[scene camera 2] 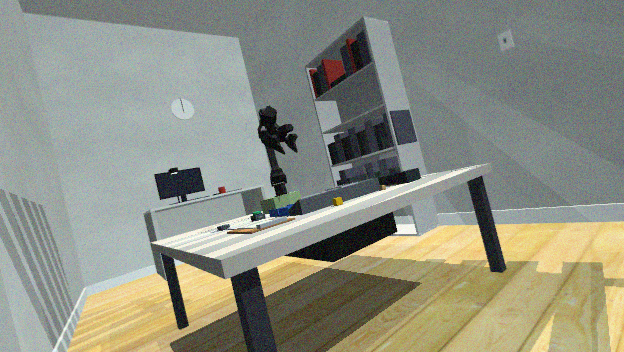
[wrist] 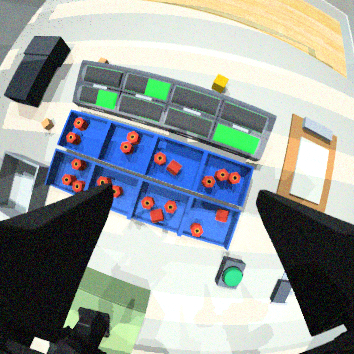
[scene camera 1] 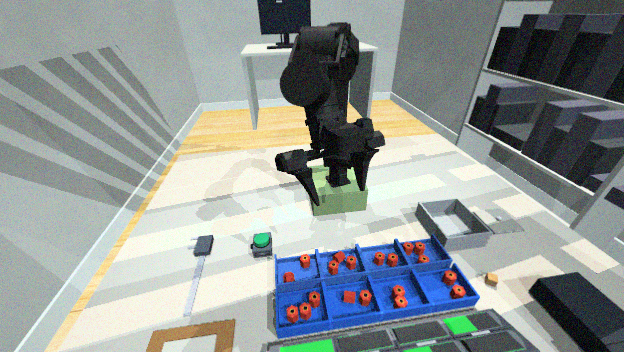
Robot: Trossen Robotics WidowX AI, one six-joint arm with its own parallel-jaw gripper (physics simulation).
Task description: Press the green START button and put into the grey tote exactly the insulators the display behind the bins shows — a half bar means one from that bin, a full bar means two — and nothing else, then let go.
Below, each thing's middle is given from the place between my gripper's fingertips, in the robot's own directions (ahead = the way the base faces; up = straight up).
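Labels:
My hand is 24 cm above the display [scene camera 2: 306,205], 17 cm short of it and 4 cm to the right of it. The wooden board [wrist: 305,127] is 26 cm below my hand, 34 cm to the right of it and 9 cm ahead, whereas the grey tote [scene camera 1: 456,227] sits 24 cm below my hand, 39 cm to the left and 5 cm behind. As for the grey tool [scene camera 1: 203,247], it is a long way below my hand, far to the right of it and a good way behind it.

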